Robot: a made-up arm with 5 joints.
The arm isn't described. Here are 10 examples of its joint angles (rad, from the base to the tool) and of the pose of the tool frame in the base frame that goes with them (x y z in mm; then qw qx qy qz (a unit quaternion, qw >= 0)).
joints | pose
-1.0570 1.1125 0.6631 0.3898 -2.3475 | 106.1 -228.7 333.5 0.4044 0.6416 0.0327 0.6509
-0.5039 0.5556 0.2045 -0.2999 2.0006 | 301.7 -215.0 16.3 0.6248 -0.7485 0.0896 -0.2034
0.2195 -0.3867 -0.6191 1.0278 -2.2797 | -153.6 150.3 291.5 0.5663 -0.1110 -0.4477 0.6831
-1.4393 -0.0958 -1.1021 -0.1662 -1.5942 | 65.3 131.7 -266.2 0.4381 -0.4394 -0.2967 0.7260
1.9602 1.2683 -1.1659 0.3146 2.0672 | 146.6 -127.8 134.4 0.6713 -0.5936 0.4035 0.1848
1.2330 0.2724 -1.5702 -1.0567 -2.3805 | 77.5 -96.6 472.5 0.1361 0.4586 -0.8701 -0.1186
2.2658 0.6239 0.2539 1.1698 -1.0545 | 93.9 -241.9 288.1 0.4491 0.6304 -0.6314 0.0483
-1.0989 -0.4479 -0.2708 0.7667 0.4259 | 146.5 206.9 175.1 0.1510 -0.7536 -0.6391 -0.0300
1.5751 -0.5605 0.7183 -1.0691 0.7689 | 23.4 -299.4 385.7 0.6023 0.5674 -0.5331 0.1763
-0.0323 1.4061 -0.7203 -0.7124 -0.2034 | 227.0 236.2 -86.9 0.9670 0.1240 0.2218 0.0162
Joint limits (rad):
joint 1: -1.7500..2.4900
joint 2: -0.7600..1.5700
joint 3: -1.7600..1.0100
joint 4: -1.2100..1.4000
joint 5: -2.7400..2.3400
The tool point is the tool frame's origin. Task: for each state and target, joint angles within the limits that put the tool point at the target. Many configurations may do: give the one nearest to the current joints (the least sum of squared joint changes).
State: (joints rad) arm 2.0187 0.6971 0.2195 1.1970 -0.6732
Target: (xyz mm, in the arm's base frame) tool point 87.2 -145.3 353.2
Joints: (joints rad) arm 1.9425 0.9621 0.1530 1.1845 -0.9680
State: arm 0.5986 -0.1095 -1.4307 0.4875 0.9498
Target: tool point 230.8 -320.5 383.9
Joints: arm 0.8953 -0.5897 -1.3393 0.2732 0.5358
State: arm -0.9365 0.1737 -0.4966 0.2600 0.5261
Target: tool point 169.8 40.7 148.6
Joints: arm -1.6223 0.0847 -1.1978 0.3835 1.1866
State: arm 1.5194 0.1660 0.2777 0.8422 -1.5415
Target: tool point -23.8 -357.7 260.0
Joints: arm 1.9298 0.2026 -0.0001 0.5035 -1.6145
